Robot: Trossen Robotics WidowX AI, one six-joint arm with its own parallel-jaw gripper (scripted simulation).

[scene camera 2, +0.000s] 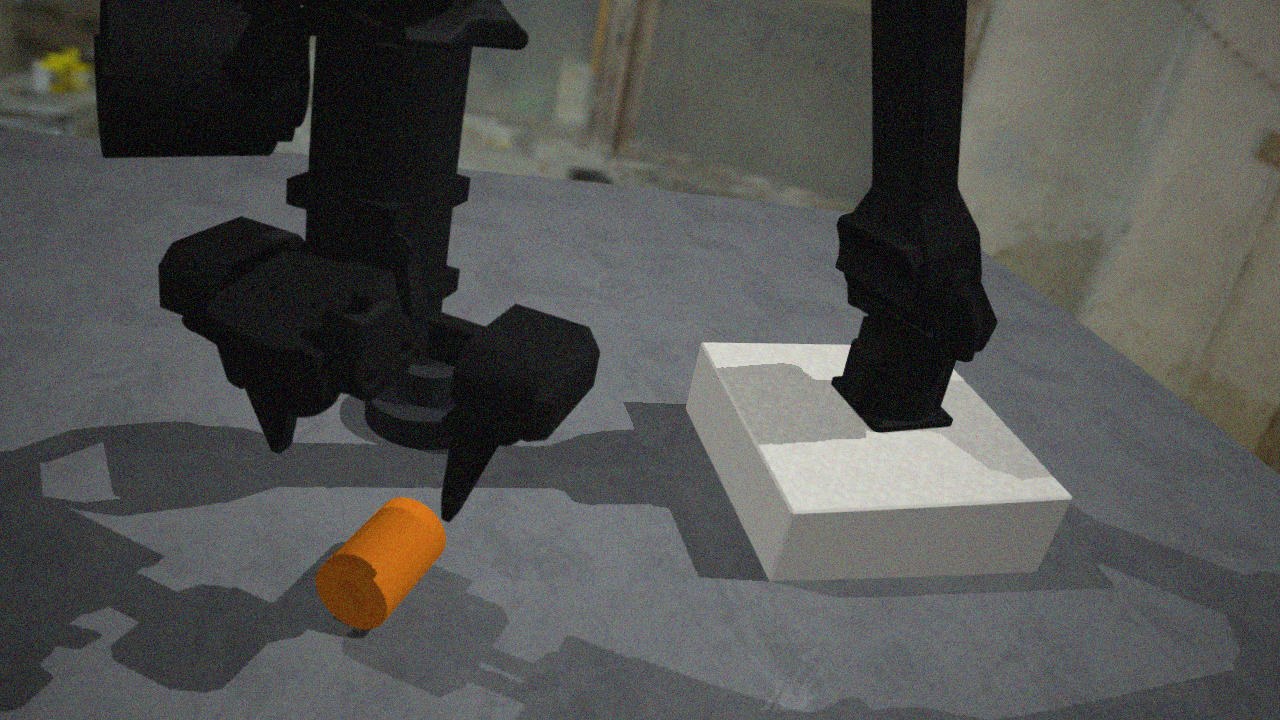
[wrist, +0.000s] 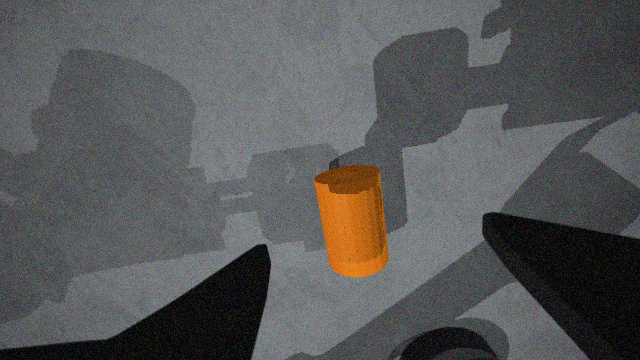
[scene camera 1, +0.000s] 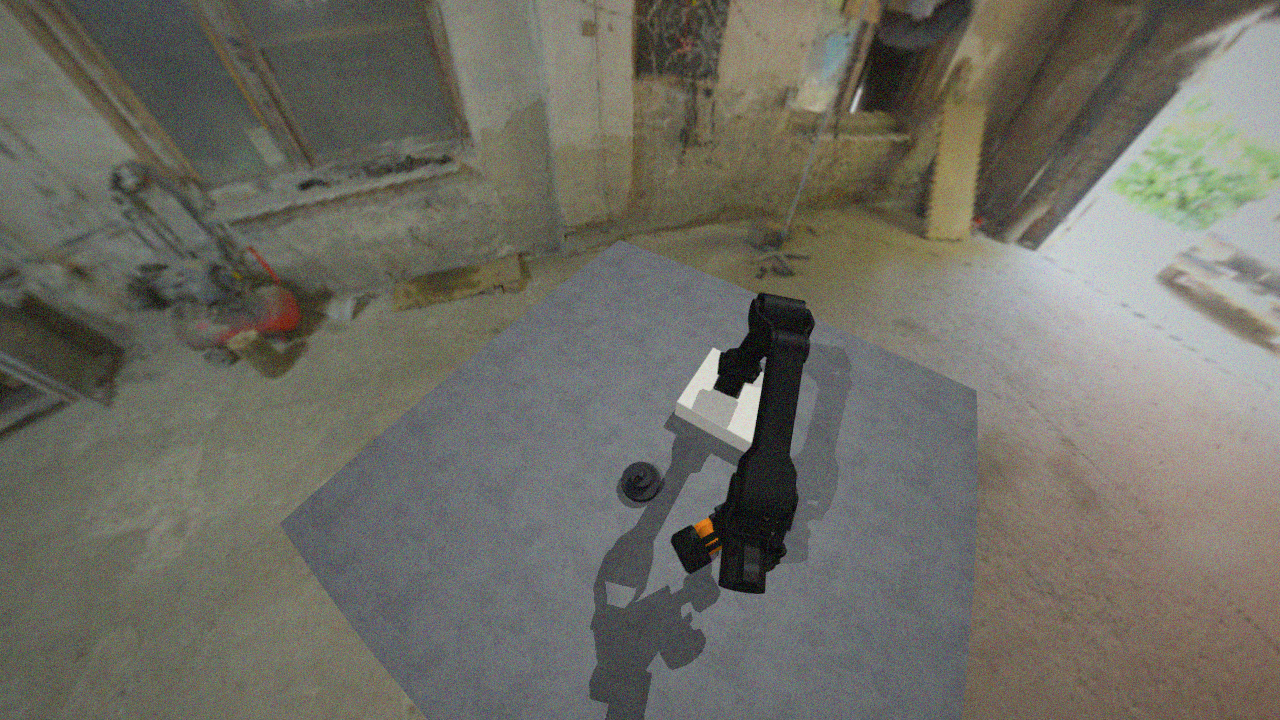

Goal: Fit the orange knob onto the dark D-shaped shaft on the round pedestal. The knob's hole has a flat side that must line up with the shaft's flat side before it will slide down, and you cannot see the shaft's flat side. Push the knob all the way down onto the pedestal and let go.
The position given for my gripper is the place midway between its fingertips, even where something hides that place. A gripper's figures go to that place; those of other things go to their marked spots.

My gripper (scene camera 2: 363, 482): 0.44 m from the lens. An orange knob (scene camera 2: 361, 584): 0.46 m from the lens.
